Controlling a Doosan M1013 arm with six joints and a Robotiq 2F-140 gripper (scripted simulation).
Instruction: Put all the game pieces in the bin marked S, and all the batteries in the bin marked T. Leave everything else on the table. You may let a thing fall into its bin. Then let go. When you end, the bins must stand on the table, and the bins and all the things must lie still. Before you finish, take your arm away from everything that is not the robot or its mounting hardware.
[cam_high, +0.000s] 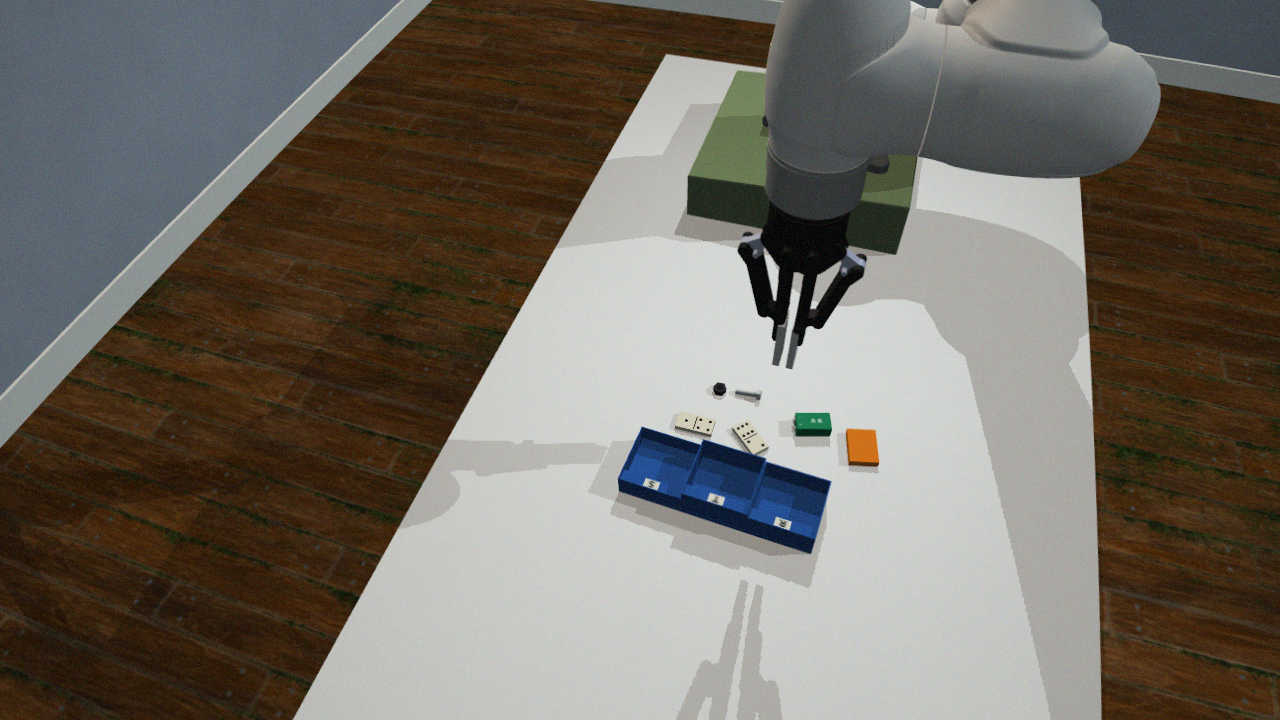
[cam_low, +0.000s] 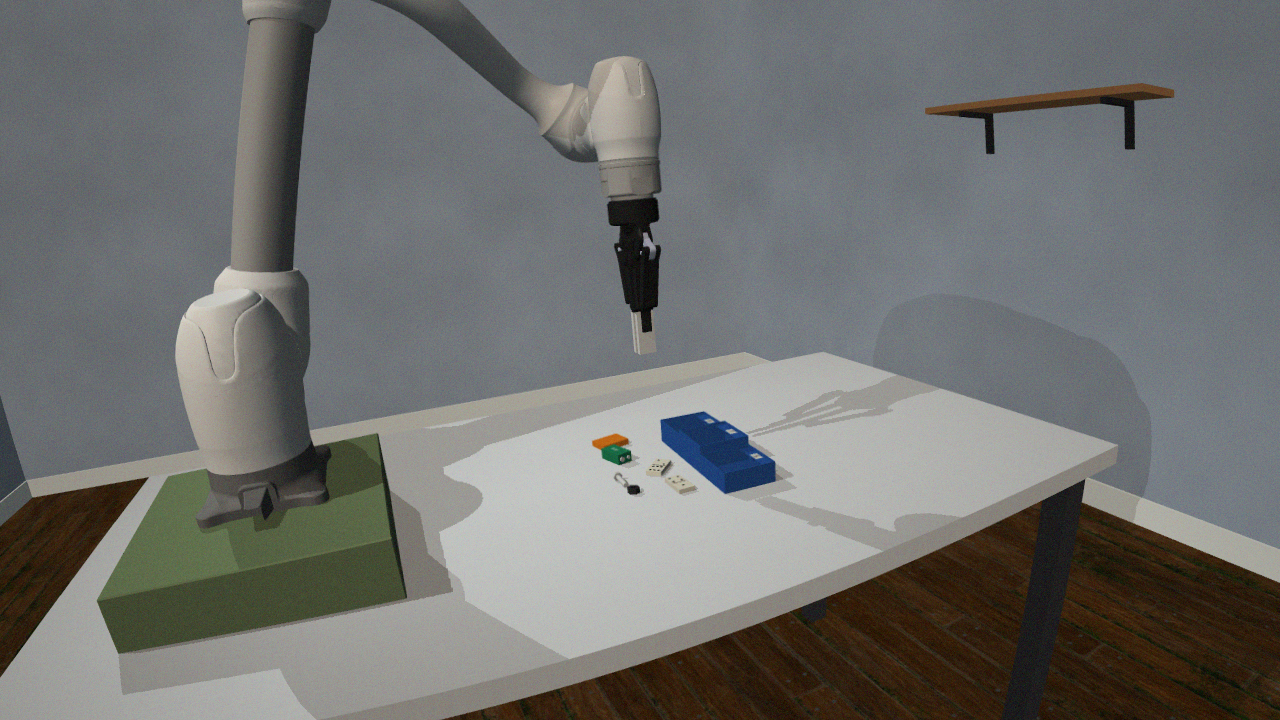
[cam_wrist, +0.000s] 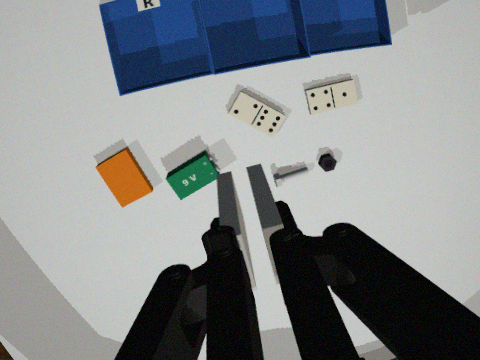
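Right now my hand is 9 cm short of the blue three-compartment bin, 4 cm to the left of it and 20 cm above it. Round my hand: grey bolt: 7 cm behind, 4 cm to the right, 21 cm below; green 9 V battery: 4 cm behind, 4 cm to the left, 21 cm below; cream domino: 3 cm to the right, 21 cm below.
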